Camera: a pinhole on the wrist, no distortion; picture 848 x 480 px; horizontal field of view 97.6 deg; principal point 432.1 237.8 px. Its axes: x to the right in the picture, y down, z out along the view. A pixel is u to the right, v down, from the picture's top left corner.
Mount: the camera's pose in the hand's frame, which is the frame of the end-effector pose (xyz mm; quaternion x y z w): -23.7 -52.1 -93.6 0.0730 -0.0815 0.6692 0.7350
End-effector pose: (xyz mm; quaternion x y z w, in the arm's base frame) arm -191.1 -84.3 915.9 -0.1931 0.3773 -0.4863 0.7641
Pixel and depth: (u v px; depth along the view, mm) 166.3 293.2 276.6
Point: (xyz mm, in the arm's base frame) -290.4 -150.8 1234.8
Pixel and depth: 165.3 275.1 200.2
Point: -291.5 -140.5 1139.4
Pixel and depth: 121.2 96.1 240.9
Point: -290.2 -270.4 1165.9
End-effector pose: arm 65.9 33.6 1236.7 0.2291 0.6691 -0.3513 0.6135
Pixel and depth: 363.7 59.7 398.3
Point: 61.1 -342.7 1131.2
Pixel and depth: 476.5 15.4 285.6
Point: 101.5 -191.9 1114.0
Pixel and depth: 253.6 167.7 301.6
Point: -18.7 -266.1 1273.6
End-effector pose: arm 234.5 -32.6 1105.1 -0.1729 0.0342 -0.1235 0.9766
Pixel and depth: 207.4 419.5 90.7
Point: 132.4 -129.3 1132.7
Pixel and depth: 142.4 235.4 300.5
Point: 123.5 -285.1 1365.3
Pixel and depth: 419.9 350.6 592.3
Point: 34.6 14.7 1623.6
